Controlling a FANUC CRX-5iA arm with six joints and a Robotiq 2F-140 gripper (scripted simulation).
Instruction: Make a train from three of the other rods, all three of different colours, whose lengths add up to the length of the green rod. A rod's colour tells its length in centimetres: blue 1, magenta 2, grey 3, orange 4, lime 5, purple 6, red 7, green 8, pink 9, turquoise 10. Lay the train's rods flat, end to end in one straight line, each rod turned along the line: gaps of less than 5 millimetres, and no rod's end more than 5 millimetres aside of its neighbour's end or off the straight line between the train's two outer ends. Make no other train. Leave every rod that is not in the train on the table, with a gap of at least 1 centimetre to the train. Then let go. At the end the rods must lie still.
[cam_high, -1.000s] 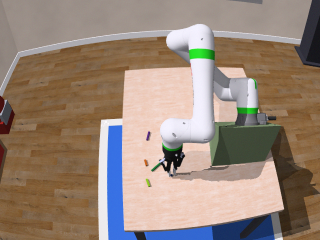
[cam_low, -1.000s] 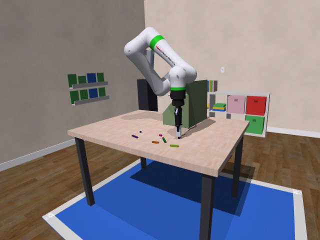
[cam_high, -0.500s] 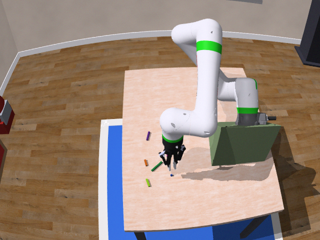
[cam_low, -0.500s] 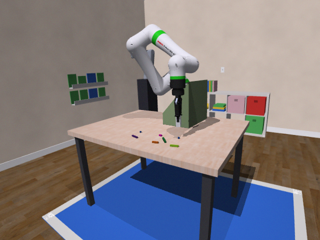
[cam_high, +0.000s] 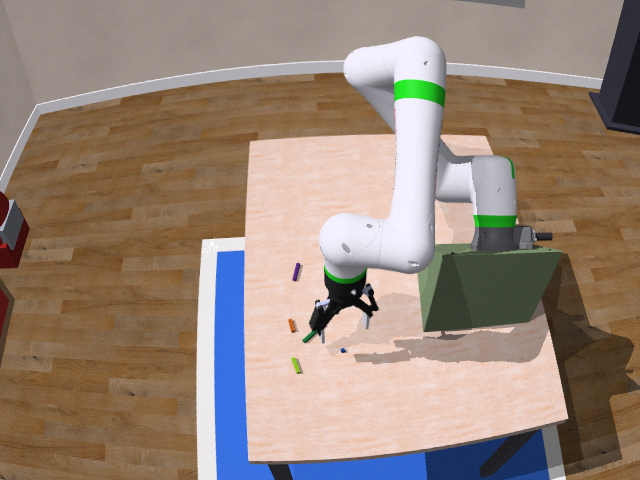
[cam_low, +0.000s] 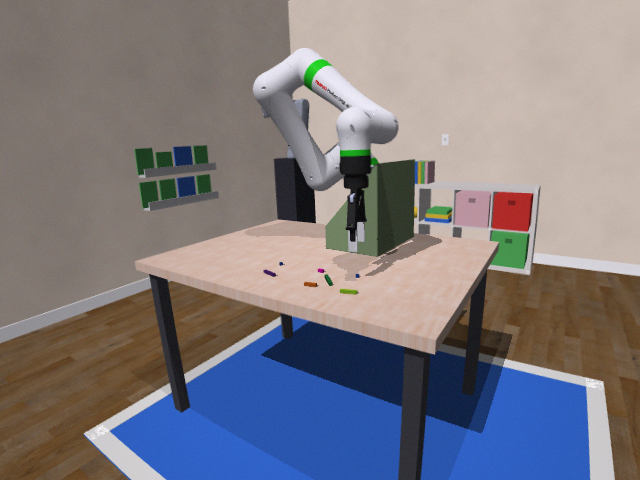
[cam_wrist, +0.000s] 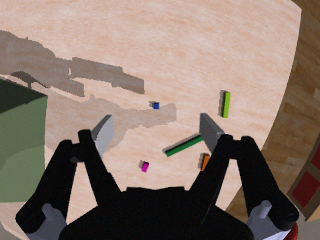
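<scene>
My gripper is now 3 cm short of the magenta rod, 13 cm to the left of it and 12 cm above it. Round my hand: lime rod (12 cm ahead, 5 cm to the left, 12 cm below); then orange rod (14 cm ahead, 8 cm to the right, 12 cm below); then green rod (8 cm ahead, 6 cm to the right, 12 cm below).
</scene>
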